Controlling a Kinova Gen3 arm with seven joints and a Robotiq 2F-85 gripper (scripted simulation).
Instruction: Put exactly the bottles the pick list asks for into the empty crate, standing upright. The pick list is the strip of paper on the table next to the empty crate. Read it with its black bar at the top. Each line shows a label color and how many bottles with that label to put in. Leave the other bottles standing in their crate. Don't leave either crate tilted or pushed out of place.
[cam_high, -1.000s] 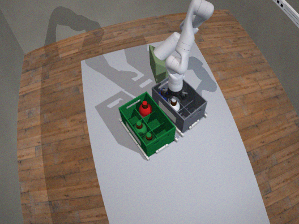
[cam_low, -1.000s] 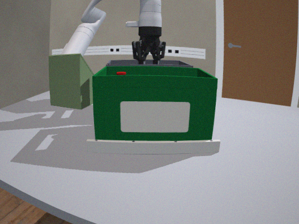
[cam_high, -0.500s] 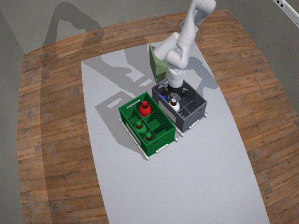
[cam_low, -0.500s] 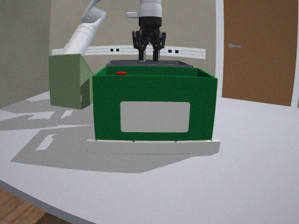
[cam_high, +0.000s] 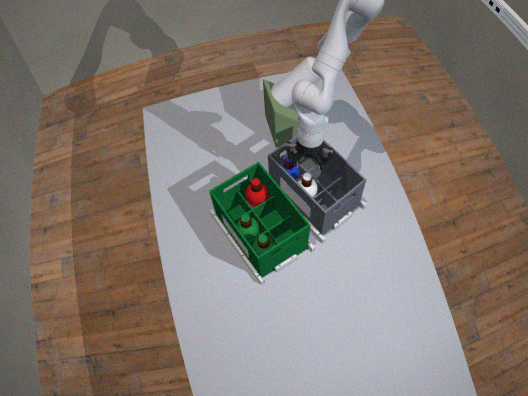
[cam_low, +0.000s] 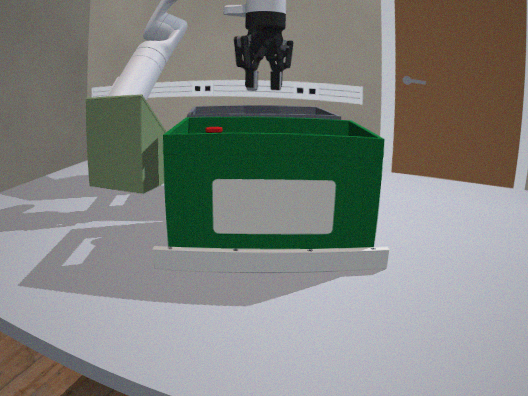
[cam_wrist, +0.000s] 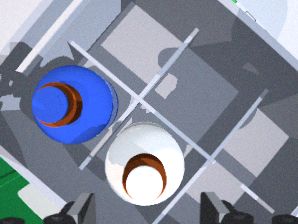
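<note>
Right now my hand is 9 cm short of the green crate, 17 cm to the left of it and 15 cm above it. Round my hand: grey crate 2 cm behind, 4 cm to the left, 15 cm below; then white-label bottle 14 cm below; then blue-label bottle 8 cm behind, 5 cm to the right, 14 cm below.
</note>
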